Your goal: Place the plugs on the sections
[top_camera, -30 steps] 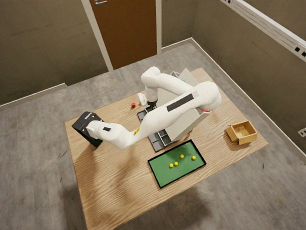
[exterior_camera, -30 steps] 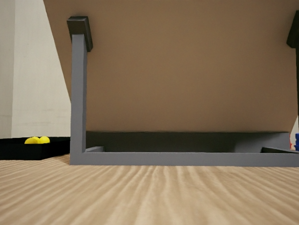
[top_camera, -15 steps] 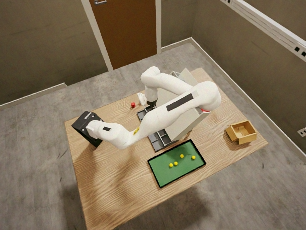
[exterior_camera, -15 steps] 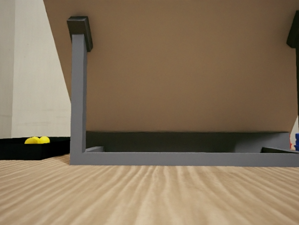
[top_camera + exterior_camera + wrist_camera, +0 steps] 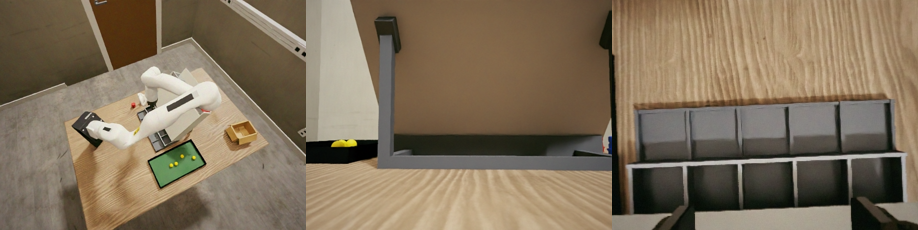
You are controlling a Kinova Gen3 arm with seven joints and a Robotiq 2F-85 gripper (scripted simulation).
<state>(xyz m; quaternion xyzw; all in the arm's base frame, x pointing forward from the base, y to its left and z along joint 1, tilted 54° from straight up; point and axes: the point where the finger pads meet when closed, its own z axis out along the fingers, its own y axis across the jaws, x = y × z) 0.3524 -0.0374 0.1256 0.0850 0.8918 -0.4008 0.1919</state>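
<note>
Right now the green marble tray is 80 mm behind my hand, 320 mm to the right of it and 290 mm below it. Round my hand: cardboard box 440 mm ahead, 520 mm to the right, 260 mm below; then slanted cover 140 mm ahead, 50 mm to the right, 90 mm below.
</note>
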